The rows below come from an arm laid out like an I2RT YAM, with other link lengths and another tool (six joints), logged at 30 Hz.
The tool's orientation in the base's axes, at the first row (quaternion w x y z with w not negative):
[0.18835 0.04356 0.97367 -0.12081]
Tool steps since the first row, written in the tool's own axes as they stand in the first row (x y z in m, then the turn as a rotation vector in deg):
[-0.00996 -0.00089 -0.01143 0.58 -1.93 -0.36]
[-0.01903 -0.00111 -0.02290 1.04 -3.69 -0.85]
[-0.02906 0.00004 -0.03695 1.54 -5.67 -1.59]
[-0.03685 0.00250 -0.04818 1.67 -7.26 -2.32]
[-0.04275 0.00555 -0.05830 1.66 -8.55 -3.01]
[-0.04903 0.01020 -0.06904 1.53 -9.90 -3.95]
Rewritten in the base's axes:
[0.00503 0.00162 0.01424 -0.92 -1.75 0.53]
[0.00930 0.00394 0.02803 -1.75 -3.31 1.18]
[0.01373 0.00820 0.04421 -2.73 -5.02 2.09]
[0.01726 0.01309 0.05671 -3.32 -6.37 3.05]
[0.01951 0.01836 0.06738 -3.72 -7.45 3.95]
[0.02210 0.02531 0.07839 -4.11 -8.52 5.14]

